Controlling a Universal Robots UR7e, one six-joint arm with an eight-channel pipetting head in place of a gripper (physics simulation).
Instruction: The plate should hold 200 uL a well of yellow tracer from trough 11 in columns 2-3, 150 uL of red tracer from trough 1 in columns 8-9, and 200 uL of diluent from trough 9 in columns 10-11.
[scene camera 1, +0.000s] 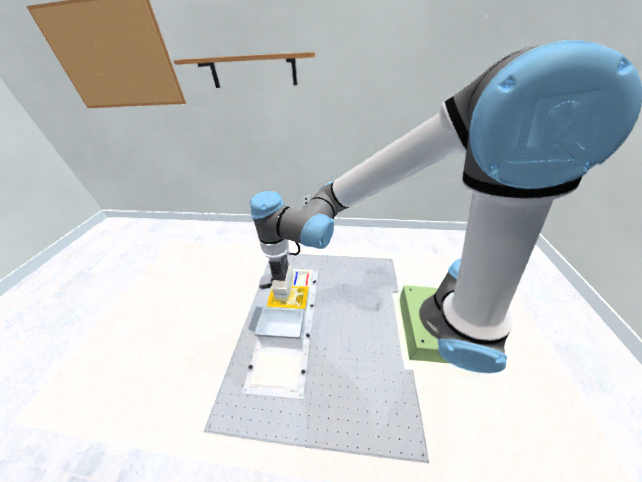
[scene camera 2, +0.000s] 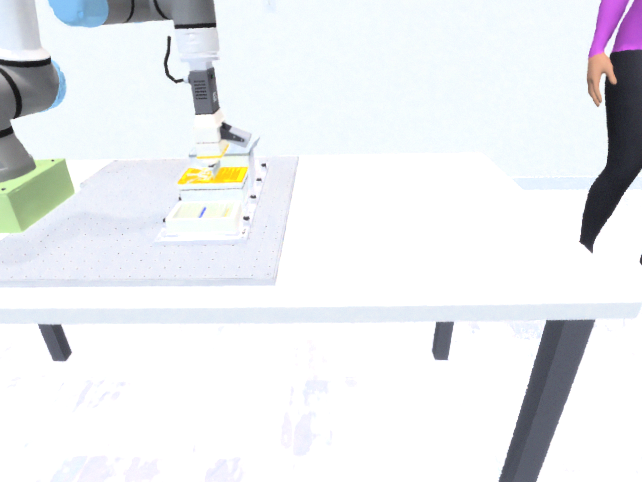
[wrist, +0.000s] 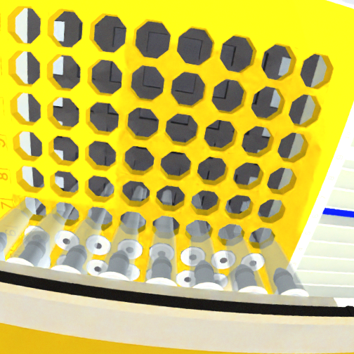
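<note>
My pipetting head (scene camera 1: 281, 291) (scene camera 2: 210, 151) is over the yellow tip rack (scene camera 1: 271, 305) (scene camera 2: 235, 175) (wrist: 280, 20). A row of translucent tips (scene camera 2: 210, 169) (wrist: 162, 257) is fitted on its nozzles. Whether the tip ends are clear of the rack cannot be told. In the wrist view many rack holes are empty, and rows of white-collared tips (wrist: 193, 256) sit near the head. The trough reservoir (scene camera 2: 203, 225) (wrist: 332, 250) stands beside the rack; a blue strip (scene camera 1: 295, 278) (scene camera 2: 202, 211) (wrist: 337, 213) and a red strip (scene camera 1: 306, 279) show. Yellow tracer and diluent are not clearly told apart. The plate cannot be made out for certain.
A grey-white open box (scene camera 1: 280, 322) stands on the rack's other side. Beyond it a pale rectangle (scene camera 1: 274, 368) lies on the white carrier. All stand on the perforated board (scene camera 1: 357, 415) (scene camera 2: 129, 264). The arm's green base (scene camera 1: 414, 332) (scene camera 2: 44, 191) is alongside. A person (scene camera 2: 614, 119) stands beyond the table.
</note>
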